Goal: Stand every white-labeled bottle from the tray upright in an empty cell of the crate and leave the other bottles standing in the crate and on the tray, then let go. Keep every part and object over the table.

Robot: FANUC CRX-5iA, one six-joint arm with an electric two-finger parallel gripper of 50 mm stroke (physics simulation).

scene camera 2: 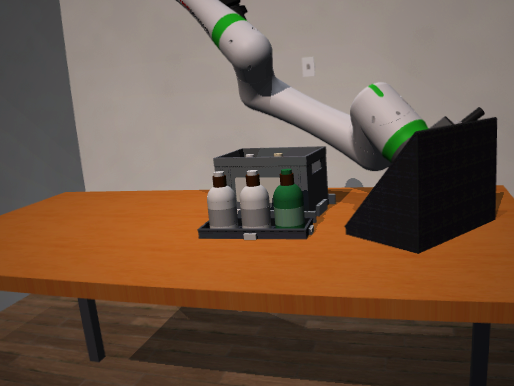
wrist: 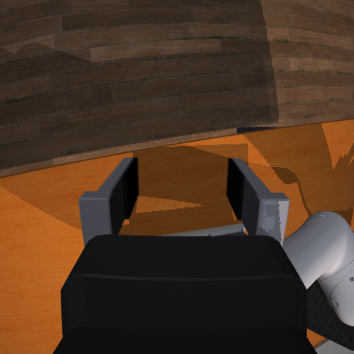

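Pixels of known places: gripper, between the fingertips: [wrist: 182,176]; arm's base, origin of its link: [scene camera 2: 427,165].
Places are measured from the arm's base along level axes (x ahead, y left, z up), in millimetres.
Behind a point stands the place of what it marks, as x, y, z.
Two white bottles [scene camera 2: 221,200] {498, -30, -56} [scene camera 2: 254,200] {415, -11, -57} with dark necks and pale caps stand upright on the dark tray [scene camera 2: 215,234] {520, -19, -139} in the scene view. A green bottle [scene camera 2: 288,197] {333, 7, -51} stands at their right on the same tray. The dark crate [scene camera 2: 265,161] {387, -157, 13} stands behind the tray; a whitish cap [scene camera 2: 250,155] {436, -309, 11} and a tan cap [scene camera 2: 278,155] {352, -283, 9} show inside its rim. Its cells and floor are hidden. My gripper [wrist: 182,176] {406, -602, 295} is open and empty in the wrist view, high above the table. In the scene view its fingers are not clearly visible at the top edge.
A black wedge-shaped block [scene camera 2: 450,185] {-19, 108, -27} stands right of the tray and crate, in front of the arm's lower part. Small grey brackets [scene camera 2: 321,206] {242, -181, -128} sit beside the crate. In the wrist view, a grey strip [wrist: 200,233] {311, -339, -124} shows below the fingers and the arm [wrist: 320,245] {182, -330, 123} at the right.
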